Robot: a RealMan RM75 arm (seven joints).
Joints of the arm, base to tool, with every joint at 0 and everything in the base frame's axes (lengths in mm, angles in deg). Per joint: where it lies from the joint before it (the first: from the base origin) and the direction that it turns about. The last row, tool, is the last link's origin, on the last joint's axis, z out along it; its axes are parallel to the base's.
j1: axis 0 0 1 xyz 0 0 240.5
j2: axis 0 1 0 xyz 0 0 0
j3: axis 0 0 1 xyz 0 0 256
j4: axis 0 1 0 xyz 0 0 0
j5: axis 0 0 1 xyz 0 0 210
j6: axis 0 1 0 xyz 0 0 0
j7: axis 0 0 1 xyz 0 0 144
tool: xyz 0 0 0
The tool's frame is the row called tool.
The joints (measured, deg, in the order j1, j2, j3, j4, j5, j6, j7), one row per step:
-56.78, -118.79, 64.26, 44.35, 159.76, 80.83, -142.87
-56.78, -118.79, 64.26, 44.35, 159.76, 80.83, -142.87
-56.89, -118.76, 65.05, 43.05, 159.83, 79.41, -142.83
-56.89, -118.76, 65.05, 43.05, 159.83, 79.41, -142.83
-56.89, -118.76, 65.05, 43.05, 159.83, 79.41, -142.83
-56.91, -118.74, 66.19, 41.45, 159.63, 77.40, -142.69
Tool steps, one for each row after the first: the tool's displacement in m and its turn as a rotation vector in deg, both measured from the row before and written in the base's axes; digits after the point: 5 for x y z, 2 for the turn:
0.00000, 0.00000, 0.00000, 0.00, 0.00, 0.00
-0.00317, 0.00054, -0.00339, 0.04, 0.65, -0.26
0.00000, 0.00000, 0.00000, 0.00, 0.00, 0.00
0.00000, 0.00000, 0.00000, 0.00, 0.00, 0.00
-0.00412, 0.00056, -0.00470, 0.11, 0.63, -0.48

